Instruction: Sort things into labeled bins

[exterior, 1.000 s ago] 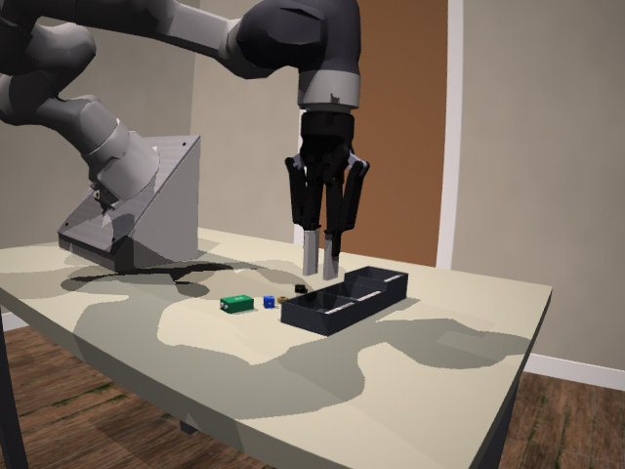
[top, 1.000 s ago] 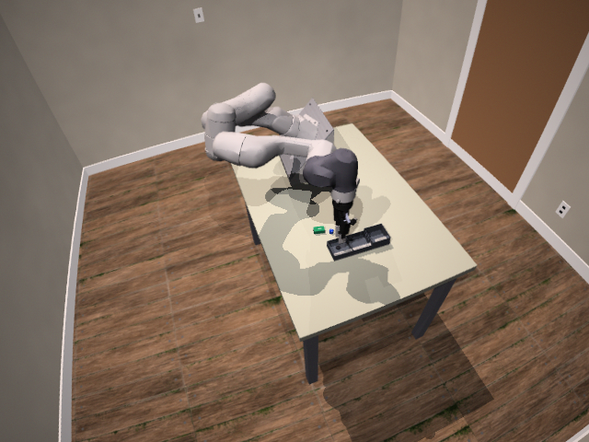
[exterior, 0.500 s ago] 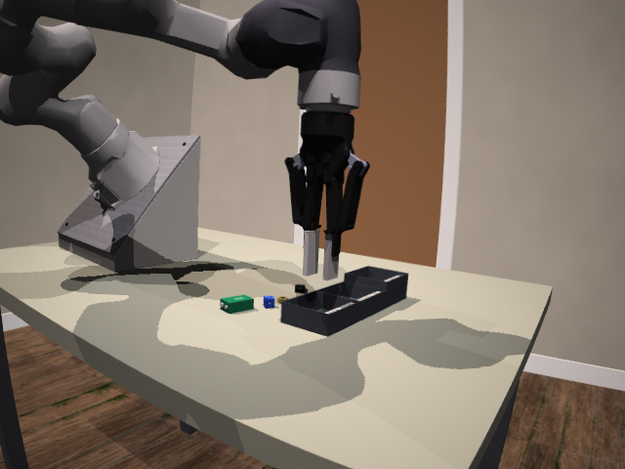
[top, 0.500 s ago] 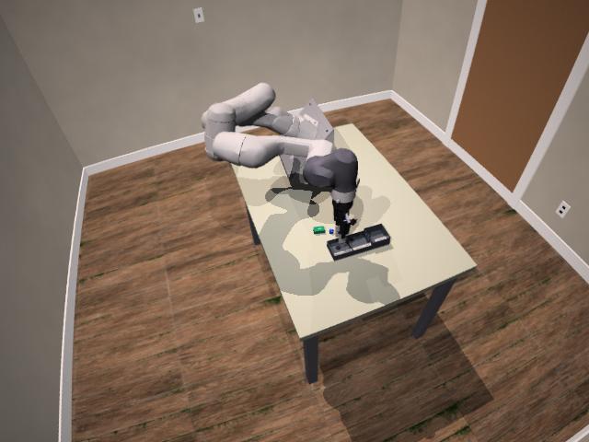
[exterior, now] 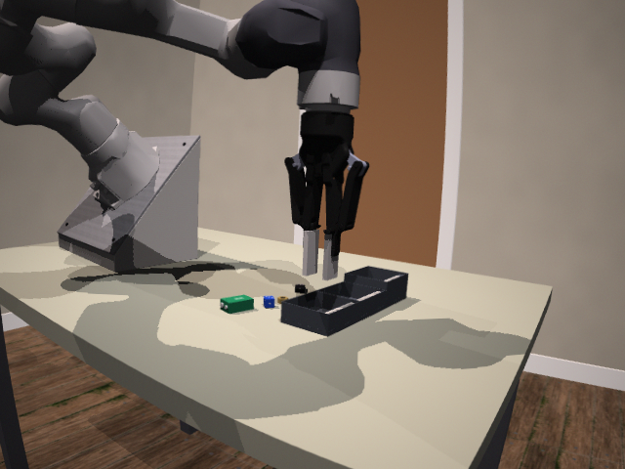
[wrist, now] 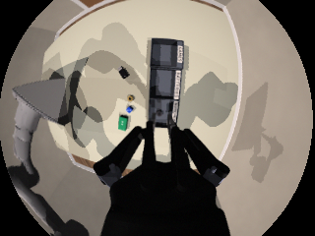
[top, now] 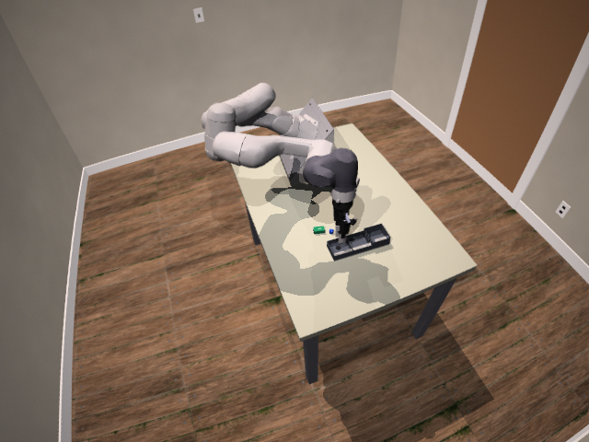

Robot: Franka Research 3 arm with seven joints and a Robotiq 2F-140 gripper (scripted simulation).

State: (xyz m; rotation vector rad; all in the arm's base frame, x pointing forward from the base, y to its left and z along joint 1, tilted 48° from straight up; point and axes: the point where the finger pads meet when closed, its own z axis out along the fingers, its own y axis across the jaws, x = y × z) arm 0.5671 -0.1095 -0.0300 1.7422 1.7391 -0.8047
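My gripper is now 100 mm past the tan ring, 30 mm to the right of it and 100 mm above it. Also, from my hand: green block: 120 mm behind, 60 mm to the right, 90 mm below; small blue cube: 100 mm behind, 90 mm below; joined bins: 10 mm ahead, 80 mm to the left, 80 mm below.
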